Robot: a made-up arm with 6 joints. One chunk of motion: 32 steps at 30 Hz.
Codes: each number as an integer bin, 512 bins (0 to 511) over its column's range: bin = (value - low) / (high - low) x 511, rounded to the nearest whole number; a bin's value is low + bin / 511 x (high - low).
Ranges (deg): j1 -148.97..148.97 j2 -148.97..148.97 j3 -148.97..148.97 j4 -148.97..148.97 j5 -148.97..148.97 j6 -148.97..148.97
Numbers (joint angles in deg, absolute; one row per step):
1: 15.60 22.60 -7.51 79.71 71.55 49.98
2: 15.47 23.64 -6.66 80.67 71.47 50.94
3: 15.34 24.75 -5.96 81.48 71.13 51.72
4: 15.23 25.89 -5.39 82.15 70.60 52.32
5: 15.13 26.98 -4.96 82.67 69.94 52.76
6: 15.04 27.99 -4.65 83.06 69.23 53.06
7: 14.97 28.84 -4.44 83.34 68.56 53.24
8: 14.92 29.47 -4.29 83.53 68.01 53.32
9: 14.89 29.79 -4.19 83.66 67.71 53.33
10: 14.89 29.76 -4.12 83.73 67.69 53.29
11: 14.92 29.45 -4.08 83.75 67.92 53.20
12: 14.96 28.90 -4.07 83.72 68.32 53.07
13: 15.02 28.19 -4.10 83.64 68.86 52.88
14: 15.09 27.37 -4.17 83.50 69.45 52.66
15: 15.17 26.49 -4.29 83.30 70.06 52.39
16: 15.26 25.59 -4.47 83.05 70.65 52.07
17: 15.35 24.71 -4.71 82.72 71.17 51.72
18: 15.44 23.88 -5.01 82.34 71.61 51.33
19: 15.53 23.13 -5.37 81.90 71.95 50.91
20: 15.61 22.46 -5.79 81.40 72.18 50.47
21: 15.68 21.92 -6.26 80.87 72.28 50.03
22: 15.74 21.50 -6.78 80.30 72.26 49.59
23: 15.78 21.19 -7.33 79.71 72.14 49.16
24: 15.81 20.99 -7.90 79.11 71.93 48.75
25: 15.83 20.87 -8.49 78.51 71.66 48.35
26: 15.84 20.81 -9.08 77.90 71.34 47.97
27: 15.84 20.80 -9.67 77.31 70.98 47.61
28: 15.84 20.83 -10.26 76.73 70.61 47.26
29: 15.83 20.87 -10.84 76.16 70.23 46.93
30: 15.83 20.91 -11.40 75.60 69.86 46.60
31: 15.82 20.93 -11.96 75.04 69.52 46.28
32: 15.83 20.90 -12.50 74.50 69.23 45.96
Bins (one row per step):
1: 282 294 243 392 378 341
2: 282 296 244 394 378 343
3: 282 298 245 395 377 344
4: 282 300 246 396 377 345
5: 281 302 247 397 375 346
6: 281 304 248 398 374 347
7: 281 305 248 398 373 347
8: 281 306 248 399 372 347
9: 281 307 248 399 372 347
10: 281 307 248 399 372 347
11: 281 306 249 399 372 347
12: 281 305 249 399 373 347
13: 281 304 248 399 374 346
14: 281 302 248 399 375 346
15: 282 301 248 398 376 345
16: 282 299 248 398 377 345
17: 282 298 247 397 378 344
18: 282 296 247 397 378 344
19: 282 295 246 396 379 343
20: 282 294 246 395 379 342
21: 282 293 245 394 379 341
22: 282 292 244 393 379 341
23: 283 292 243 392 379 340
24: 283 292 242 391 379 339
25: 283 291 241 390 378 338
26: 283 291 240 389 378 338
27: 283 291 239 388 377 337
28: 283 291 238 387 377 337
29: 283 291 237 386 376 336
30: 283 291 236 385 375 335
31: 283 291 235 384 375 335
32: 283 291 234 383 374 334

